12 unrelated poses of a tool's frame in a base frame.
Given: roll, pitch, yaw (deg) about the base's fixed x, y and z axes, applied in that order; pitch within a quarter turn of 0, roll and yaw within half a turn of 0; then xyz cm.
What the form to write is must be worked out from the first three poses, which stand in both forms.
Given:
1: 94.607 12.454 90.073 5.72 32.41 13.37
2: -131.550 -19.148 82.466 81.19 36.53 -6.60
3: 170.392 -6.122 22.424 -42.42 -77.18 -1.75
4: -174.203 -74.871 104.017 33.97 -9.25 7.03
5: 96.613 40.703 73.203 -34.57 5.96 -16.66
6: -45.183 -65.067 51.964 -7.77 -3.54 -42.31
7: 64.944 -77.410 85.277 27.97 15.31 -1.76
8: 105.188 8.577 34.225 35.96 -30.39 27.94
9: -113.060 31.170 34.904 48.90 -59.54 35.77
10: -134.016 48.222 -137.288 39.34 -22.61 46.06
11: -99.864 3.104 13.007 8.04 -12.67 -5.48
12: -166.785 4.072 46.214 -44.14 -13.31 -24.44
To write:
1: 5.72 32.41 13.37; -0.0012 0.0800 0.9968; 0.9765 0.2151 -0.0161; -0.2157 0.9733 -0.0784
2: 81.19 36.53 -6.60; 0.1239 0.6897 -0.7134; 0.9365 0.1564 0.3138; 0.3280 -0.7070 -0.6266
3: -42.42 -77.18 -1.75; 0.9191 0.3597 0.1609; 0.3793 -0.9182 -0.1142; 0.1066 0.1660 -0.9803
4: 33.97 -9.25 7.03; -0.0632 0.9416 -0.3306; 0.2532 0.3356 0.9073; 0.9653 -0.0264 -0.2597
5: -34.57 5.96 -16.66; 0.2191 0.2975 0.9293; 0.7258 0.5869 -0.3590; -0.6521 0.7531 -0.0873
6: -7.77 -3.54 -42.31; 0.2597 -0.1588 -0.9525; 0.3320 0.9409 -0.0663; 0.9068 -0.2990 0.2971
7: 27.97 15.31 -1.76; 0.0179 -0.4949 0.8688; 0.2172 -0.8462 -0.4865; 0.9760 0.1975 0.0923
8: 35.96 -30.39 27.94; 0.8176 0.2664 0.5105; 0.5562 -0.1357 -0.8199; -0.1491 0.9543 -0.2591
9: 48.90 -59.54 35.77; 0.7017 -0.1664 -0.6927; 0.4896 -0.5937 0.6386; -0.5176 -0.7873 -0.3351
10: 39.34 -22.61 46.06; -0.4895 -0.0773 0.8685; -0.4519 0.8743 -0.1769; -0.7457 -0.4791 -0.4629
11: 8.04 -12.67 -5.48; 0.9729 -0.0134 -0.2308; 0.2247 -0.1789 0.9579; -0.0541 -0.9838 -0.1711
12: -44.14 -13.31 -24.44; 0.6902 0.6916 -0.2129; 0.7201 -0.6854 0.1083; -0.0710 -0.2280 -0.9711
